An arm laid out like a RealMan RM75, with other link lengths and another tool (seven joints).
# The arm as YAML. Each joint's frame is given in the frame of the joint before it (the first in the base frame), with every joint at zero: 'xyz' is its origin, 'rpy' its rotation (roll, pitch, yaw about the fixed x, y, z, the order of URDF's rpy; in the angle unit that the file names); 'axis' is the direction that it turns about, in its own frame. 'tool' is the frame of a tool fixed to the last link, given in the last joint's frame.
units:
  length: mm
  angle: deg
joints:
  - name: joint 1
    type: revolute
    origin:
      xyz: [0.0, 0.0, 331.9]
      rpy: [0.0, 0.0, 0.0]
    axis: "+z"
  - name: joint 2
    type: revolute
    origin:
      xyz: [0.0, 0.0, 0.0]
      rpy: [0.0, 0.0, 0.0]
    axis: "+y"
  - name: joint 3
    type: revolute
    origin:
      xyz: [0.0, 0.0, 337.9]
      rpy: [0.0, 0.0, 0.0]
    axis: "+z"
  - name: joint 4
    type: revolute
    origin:
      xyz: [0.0, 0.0, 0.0]
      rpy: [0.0, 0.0, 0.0]
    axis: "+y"
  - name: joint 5
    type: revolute
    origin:
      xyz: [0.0, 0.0, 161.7]
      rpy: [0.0, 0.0, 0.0]
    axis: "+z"
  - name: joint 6
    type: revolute
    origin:
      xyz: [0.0, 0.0, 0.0]
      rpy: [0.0, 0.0, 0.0]
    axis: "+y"
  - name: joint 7
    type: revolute
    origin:
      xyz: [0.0, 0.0, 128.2]
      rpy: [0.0, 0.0, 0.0]
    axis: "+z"
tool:
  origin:
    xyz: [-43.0, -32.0, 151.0]
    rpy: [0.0, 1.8, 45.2]
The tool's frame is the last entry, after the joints.
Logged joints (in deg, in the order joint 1, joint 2, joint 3, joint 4, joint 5, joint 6, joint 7), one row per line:
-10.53, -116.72, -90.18, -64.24, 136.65, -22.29, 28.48
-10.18, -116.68, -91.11, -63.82, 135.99, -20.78, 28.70
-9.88, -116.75, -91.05, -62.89, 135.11, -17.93, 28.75
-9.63, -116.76, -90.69, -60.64, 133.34, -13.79, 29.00
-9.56, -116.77, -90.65, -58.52, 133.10, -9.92, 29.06
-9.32, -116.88, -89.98, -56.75, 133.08, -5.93, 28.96
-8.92, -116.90, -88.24, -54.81, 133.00, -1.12, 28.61
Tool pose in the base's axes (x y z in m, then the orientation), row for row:
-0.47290, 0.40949, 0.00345, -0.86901, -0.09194, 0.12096, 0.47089
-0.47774, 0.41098, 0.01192, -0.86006, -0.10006, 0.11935, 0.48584
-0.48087, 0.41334, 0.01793, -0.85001, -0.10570, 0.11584, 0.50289
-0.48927, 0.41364, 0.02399, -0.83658, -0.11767, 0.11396, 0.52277
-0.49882, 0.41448, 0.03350, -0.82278, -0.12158, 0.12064, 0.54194
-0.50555, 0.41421, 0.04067, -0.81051, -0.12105, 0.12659, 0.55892
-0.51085, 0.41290, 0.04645, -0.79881, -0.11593, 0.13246, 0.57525
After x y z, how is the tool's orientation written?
As a quaternion, x y z w.
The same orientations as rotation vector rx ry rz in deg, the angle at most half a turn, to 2 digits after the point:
-121.97, -12.90, 16.98
-119.91, -13.95, 16.64
-117.63, -14.63, 16.03
-114.78, -16.14, 15.64
-111.97, -16.55, 16.42
-109.51, -16.36, 17.10
-107.19, -15.56, 17.78

